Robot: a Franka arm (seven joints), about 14 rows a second.
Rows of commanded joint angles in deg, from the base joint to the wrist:
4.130 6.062 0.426 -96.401 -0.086 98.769 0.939
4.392 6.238 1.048 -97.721 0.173 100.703 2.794
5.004 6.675 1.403 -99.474 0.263 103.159 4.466
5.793 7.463 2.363 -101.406 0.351 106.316 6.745
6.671 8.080 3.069 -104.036 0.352 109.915 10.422
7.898 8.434 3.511 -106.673 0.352 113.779 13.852
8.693 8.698 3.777 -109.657 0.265 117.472 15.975
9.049 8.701 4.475 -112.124 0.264 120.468 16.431
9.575 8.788 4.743 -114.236 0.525 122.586 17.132
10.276 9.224 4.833 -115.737 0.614 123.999 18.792
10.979 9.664 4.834 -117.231 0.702 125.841 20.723
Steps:
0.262 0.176 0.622 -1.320 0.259 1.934 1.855
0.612 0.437 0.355 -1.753 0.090 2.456 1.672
0.789 0.788 0.960 -1.932 0.088 3.157 2.279
0.878 0.617 0.706 -2.630 0.001 3.599 3.677
1.227 0.354 0.442 -2.637 0.000 3.864 3.430
0.795 0.264 0.266 -2.984 -0.087 3.693 2.123
0.356 0.003 0.698 -2.467 -0.001 2.996 0.456
0.526 0.087 0.268 -2.112 0.261 2.118 0.701
0.701 0.436 0.090 -1.501 0.089 1.413 1.660
0.703 0.440 0.001 -1.494 0.088 1.842 1.931

